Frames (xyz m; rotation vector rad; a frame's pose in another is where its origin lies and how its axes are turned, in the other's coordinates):
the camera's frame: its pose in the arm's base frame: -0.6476 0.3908 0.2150 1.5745 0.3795 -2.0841
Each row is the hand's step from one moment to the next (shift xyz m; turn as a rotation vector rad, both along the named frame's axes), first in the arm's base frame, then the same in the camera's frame.
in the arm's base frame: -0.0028 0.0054 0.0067 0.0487 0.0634 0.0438
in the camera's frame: -0.0070 -0.0055 0.0015 -0.0658 -0.0235 -0.0585
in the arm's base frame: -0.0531 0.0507 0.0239 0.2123 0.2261 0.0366
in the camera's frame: -0.0228 -0.0694 0.0249 -0.1287 -0.0718 -0.2753
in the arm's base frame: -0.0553 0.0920 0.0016 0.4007 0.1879 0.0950
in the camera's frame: -0.0101 -0.1069 -0.0005 -0.2154 0.0664 -0.3926
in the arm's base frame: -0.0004 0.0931 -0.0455 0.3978 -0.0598 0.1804
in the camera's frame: 0.0231 -0.0816 -0.0596 -0.2419 0.2787 -0.2412
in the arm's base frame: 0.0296 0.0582 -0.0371 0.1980 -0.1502 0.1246
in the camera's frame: 0.0164 -0.0355 -0.0641 -0.1272 0.2422 -0.0496
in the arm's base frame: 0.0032 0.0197 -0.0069 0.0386 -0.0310 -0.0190
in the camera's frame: 0.0016 -0.0153 -0.0145 0.0168 0.0454 -0.0215
